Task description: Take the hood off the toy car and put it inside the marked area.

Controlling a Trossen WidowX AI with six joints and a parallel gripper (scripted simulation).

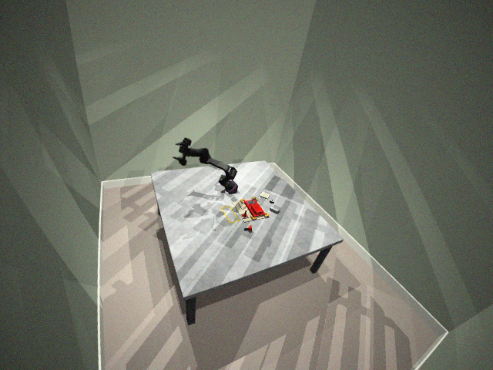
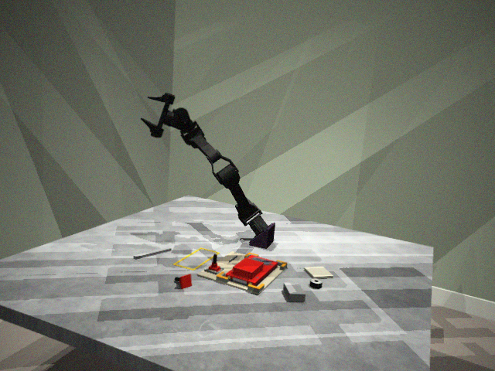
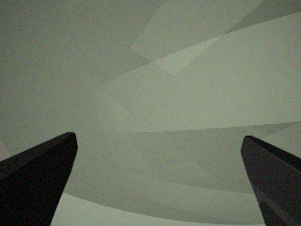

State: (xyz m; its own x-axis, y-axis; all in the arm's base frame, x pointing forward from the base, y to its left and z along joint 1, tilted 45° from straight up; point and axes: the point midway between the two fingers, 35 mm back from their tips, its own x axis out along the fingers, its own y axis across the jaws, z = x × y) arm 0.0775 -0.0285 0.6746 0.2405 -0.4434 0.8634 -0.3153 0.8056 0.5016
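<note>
Right now the grey bar is 500 mm below my gripper tip, 260 mm to the left of it and 220 mm ahead of it. From my gripper tip the other things lie so: cream plate (820 mm to the left, 500 mm below, 20 mm behind); then black wheel (840 mm to the left, 500 mm below, 80 mm ahead).
</note>
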